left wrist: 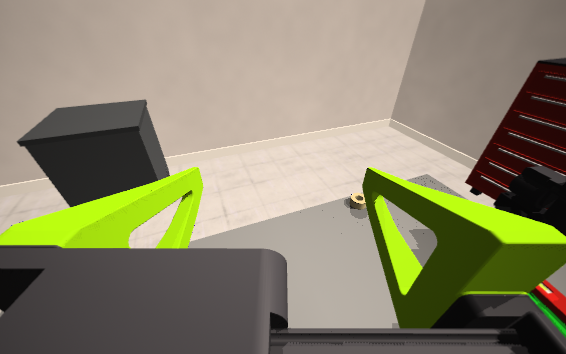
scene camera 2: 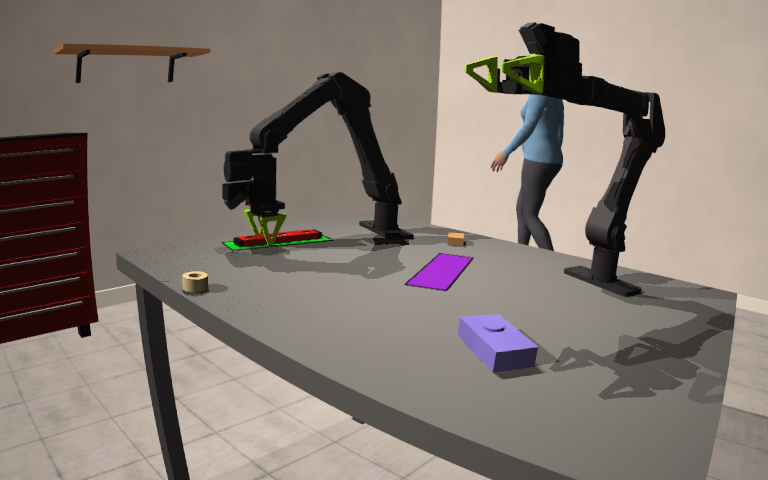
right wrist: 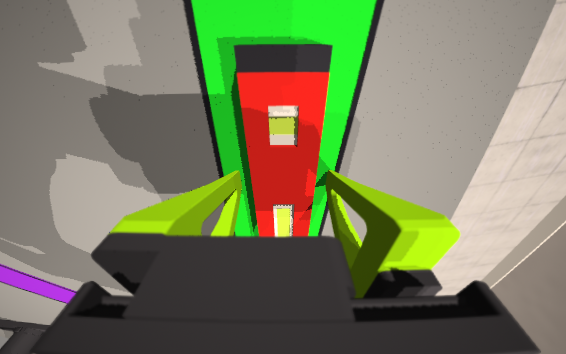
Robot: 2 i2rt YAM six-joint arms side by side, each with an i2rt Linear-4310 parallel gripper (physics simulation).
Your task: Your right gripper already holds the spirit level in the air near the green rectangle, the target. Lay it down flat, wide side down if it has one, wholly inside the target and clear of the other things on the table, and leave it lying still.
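Observation:
The red spirit level with dark end caps [scene camera 2: 300, 234] [right wrist: 282, 165] lies flat on the green rectangle [scene camera 2: 231, 245] [right wrist: 240, 22], lengthwise along it. Green shows around its far end and along both sides in the right wrist view; its near end is hidden there by the gripper. A corner of the level [left wrist: 552, 296] also shows in the left wrist view. My right gripper [scene camera 2: 266, 240] [right wrist: 283, 177] is open, its fingertips on either side of the level with a gap at each side. My left gripper [scene camera 2: 493, 66] [left wrist: 282, 176] is open and empty, high above the table.
A tan ring [scene camera 2: 195, 282] [left wrist: 358, 201] stands near the table's left edge. A purple rectangle [scene camera 2: 439, 271] [right wrist: 37, 284] lies mid-table, with a small orange block [scene camera 2: 455, 238] behind it. A violet box [scene camera 2: 498, 339] lies toward the front right. A red drawer cabinet [scene camera 2: 42, 237] stands beyond the table.

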